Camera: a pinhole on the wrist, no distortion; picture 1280 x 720 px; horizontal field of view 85.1 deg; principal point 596.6 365.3 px. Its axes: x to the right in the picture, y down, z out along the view. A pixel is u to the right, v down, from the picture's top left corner.
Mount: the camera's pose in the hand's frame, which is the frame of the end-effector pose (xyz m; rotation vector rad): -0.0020 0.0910 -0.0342 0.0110 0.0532 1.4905
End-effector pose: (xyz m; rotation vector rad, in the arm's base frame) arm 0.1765 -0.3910 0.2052 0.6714 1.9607 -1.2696
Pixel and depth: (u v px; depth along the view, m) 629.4 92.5 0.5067
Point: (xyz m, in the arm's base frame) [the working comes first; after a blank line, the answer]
In the camera's frame: 0.0238 -0.1983 0.5067

0.2484 -0.7634 -0.1569
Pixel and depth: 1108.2 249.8 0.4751
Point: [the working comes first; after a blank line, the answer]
In the camera's frame: 0.3486 -0.0787 0.4751

0.5411 -0.6065 -0.2593
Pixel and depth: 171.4 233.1 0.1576
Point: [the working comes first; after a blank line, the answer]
In the camera's frame: -0.0961 -0.0299 0.1576

0.1915 -0.5058 0.1514
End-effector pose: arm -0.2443 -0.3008 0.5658 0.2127 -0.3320 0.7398
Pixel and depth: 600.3 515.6 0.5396
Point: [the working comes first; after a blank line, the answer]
In the camera's frame: 0.0029 0.1163 0.5396

-0.5025 -0.4306 1.0114
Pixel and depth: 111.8 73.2 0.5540
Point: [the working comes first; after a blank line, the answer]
In the camera's frame: -0.3852 -0.2321 0.5540

-0.0008 -0.5354 1.1087
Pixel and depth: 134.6 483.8 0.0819
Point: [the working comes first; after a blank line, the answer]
In the camera's frame: -0.0543 0.0139 0.0819

-0.2944 -0.2974 0.6086
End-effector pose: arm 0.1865 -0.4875 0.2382 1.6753 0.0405 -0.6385
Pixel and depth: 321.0 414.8 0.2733
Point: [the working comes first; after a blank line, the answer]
In the camera's frame: -0.1080 0.0194 0.2733

0.0748 -0.7033 0.2227
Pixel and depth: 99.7 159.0 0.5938
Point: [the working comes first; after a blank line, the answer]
In the camera's frame: -0.4232 -0.1757 0.5938

-0.0140 -0.9873 -0.1666
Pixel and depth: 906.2 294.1 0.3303
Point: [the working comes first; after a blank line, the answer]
In the camera's frame: 0.1467 -0.0337 0.3303

0.2140 -0.8265 0.4135
